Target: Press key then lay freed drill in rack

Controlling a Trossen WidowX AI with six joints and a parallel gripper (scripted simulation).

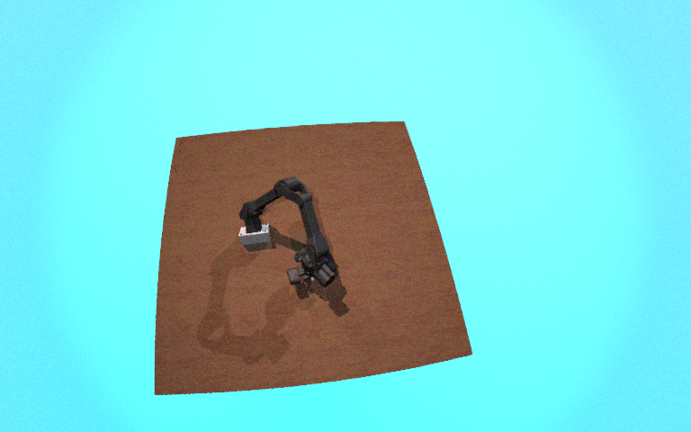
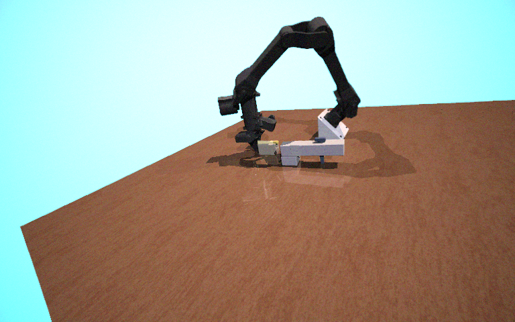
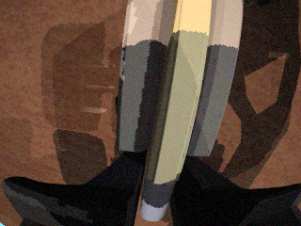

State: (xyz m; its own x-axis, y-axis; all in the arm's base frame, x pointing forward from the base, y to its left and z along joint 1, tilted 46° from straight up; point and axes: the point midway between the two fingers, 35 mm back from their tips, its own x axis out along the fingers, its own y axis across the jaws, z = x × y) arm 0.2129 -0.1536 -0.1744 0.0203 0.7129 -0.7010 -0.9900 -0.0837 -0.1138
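Right now the drill is 40 mm to the left of my gripper tip, 30 mm above it and 10 mm behind it. From my gripper tip the other things lie so: small dark-blue key (260 mm to the left, 40 mm ahead, 40 mm above); small beige rack (50 mm to the left, 10 mm behind, 10 mm above); grey-white housing (220 mm to the left, 40 mm ahead, 40 mm above).
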